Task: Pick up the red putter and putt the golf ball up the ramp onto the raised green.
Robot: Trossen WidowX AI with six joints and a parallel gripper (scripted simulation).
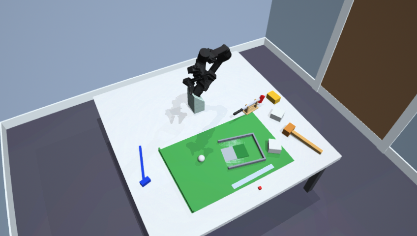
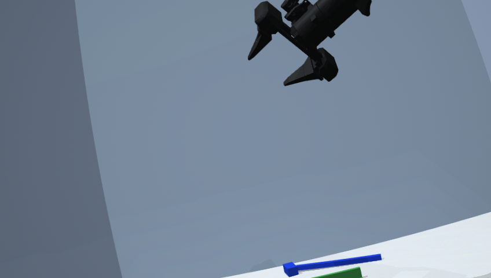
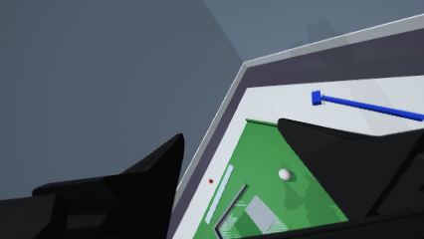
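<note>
The red putter lies 49 cm to the left of my gripper tip, 44 cm below it and 14 cm behind it. From my gripper tip the other things lie so: blue putter (49 cm below, 36 cm to the right, 4 cm behind); then green mat (50 cm below, 14 cm to the left, 13 cm ahead); then white golf ball (48 cm below, 9 cm ahead, 2 cm to the right).
</note>
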